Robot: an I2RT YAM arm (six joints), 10 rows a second.
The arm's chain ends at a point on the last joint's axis. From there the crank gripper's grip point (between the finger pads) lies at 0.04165 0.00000 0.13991 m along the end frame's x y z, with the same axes.
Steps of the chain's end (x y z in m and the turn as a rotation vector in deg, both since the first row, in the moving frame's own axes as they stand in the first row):
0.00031, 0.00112, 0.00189, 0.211, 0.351, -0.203
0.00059, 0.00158, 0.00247, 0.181, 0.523, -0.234
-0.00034, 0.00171, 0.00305, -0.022, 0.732, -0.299
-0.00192, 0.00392, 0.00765, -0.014, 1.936, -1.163
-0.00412, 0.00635, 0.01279, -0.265, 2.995, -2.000
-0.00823, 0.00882, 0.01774, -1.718, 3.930, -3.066
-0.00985, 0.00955, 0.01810, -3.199, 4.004, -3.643
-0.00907, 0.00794, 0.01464, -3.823, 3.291, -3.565
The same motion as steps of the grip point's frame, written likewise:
0.00117, 0.00046, 0.00163, 0.211, 0.351, -0.203
0.00186, 0.00097, 0.00208, 0.181, 0.523, -0.234
0.00144, 0.00154, 0.00251, -0.022, 0.732, -0.299
0.00277, 0.00306, 0.00616, -0.014, 1.936, -1.163
0.00312, 0.00541, 0.01043, -0.265, 2.995, -2.000
0.00131, 0.01048, 0.01453, -1.718, 3.930, -3.066
-0.00003, 0.01431, 0.01471, -3.199, 4.004, -3.643
-0.00091, 0.01434, 0.01180, -3.823, 3.291, -3.565

